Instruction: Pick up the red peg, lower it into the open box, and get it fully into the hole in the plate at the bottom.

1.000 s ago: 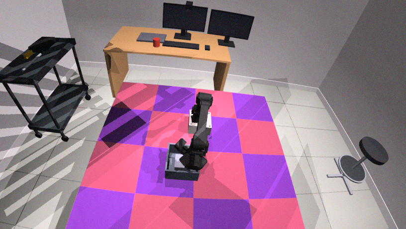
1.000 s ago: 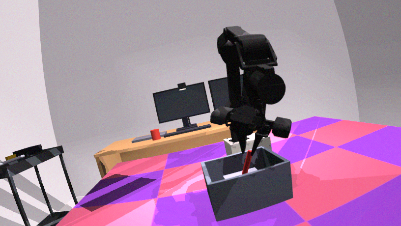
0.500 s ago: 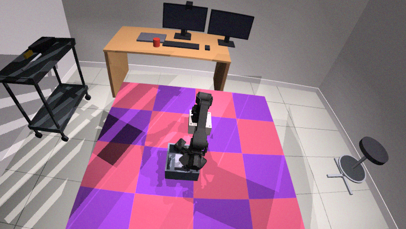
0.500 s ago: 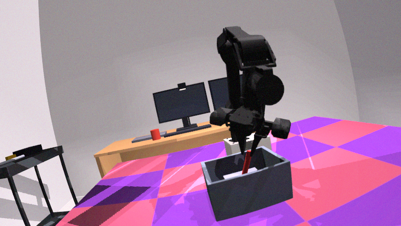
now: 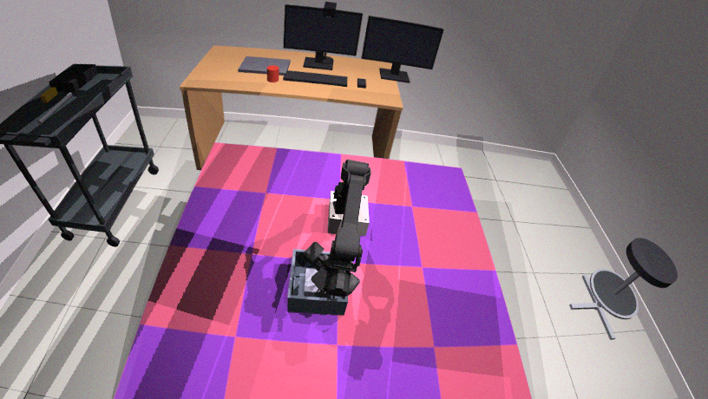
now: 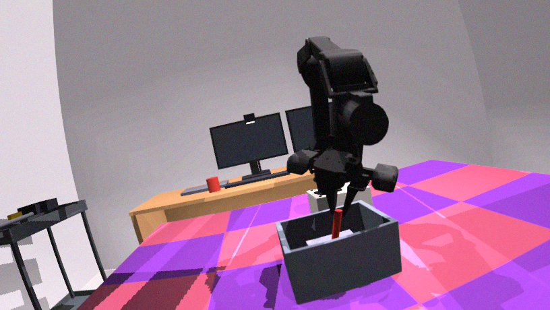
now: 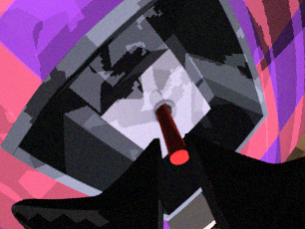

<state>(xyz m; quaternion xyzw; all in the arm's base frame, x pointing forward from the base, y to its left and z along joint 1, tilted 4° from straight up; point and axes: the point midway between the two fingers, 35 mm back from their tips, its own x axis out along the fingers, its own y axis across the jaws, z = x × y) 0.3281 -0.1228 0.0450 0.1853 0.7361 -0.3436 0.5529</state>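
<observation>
My gripper tip is 10 mm past the red peg and 30 mm above it. Also, from my gripper tip: grey box 20 mm behind, 10 mm to the right, 90 mm below; plate 20 mm behind, 10 mm to the right, 70 mm below.
</observation>
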